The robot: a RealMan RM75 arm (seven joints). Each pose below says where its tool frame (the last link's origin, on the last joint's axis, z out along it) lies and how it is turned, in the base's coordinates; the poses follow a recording.
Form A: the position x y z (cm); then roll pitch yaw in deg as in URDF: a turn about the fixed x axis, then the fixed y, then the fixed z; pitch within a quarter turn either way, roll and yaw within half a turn.
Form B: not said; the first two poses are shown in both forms.
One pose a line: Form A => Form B
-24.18 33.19 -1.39 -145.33 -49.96 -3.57 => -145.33 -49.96 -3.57 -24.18 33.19 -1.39
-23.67 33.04 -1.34 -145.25 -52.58 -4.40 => -145.25 -52.58 -4.40 -23.67 33.04 -1.34
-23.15 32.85 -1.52 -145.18 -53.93 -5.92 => -145.18 -53.93 -5.92 -23.15 32.85 -1.52
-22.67 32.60 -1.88 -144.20 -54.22 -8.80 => -144.20 -54.22 -8.80 -22.67 32.60 -1.88
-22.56 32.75 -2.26 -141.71 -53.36 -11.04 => -141.71 -53.36 -11.04 -22.56 32.75 -2.26
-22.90 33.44 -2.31 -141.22 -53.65 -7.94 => -141.22 -53.65 -7.94 -22.90 33.44 -2.31
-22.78 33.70 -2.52 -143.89 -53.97 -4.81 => -143.89 -53.97 -4.81 -22.78 33.70 -2.52
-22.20 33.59 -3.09 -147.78 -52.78 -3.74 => -147.78 -52.78 -3.74 -22.20 33.59 -3.09
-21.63 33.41 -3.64 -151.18 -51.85 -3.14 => -151.18 -51.85 -3.14 -21.63 33.41 -3.64
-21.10 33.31 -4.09 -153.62 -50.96 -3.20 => -153.62 -50.96 -3.20 -21.10 33.31 -4.09
